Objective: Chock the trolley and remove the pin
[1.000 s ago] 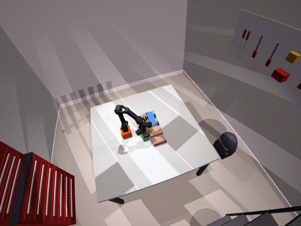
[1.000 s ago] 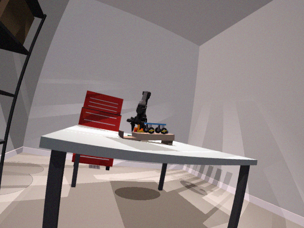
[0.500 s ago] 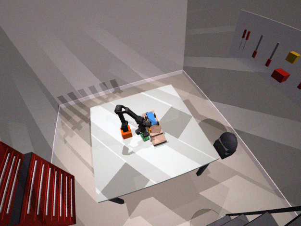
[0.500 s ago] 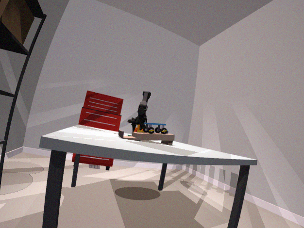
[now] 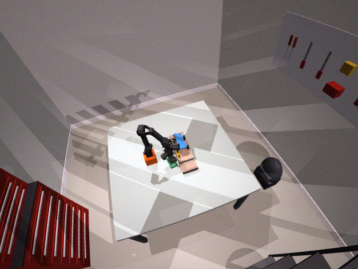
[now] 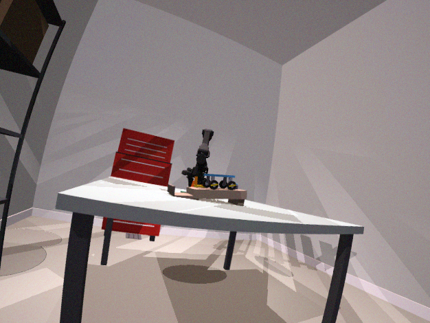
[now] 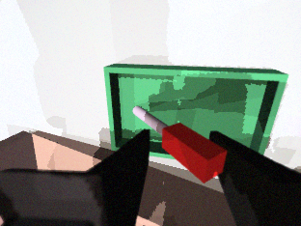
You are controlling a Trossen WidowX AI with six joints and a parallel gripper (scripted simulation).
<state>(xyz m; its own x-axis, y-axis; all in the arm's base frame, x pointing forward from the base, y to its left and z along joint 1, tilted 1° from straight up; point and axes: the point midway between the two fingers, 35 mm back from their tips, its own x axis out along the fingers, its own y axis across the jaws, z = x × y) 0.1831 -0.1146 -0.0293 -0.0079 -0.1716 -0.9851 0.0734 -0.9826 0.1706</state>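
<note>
The red-headed stop pin lies 10 mm to the right of my gripper tip. The rest, counted from my gripper tip: blue-topped trolley: 140 mm ahead, 110 mm to the left, 80 mm above; tan ramp: 140 mm ahead, 100 mm to the left, 10 mm above; green tray: 50 mm below.
</note>
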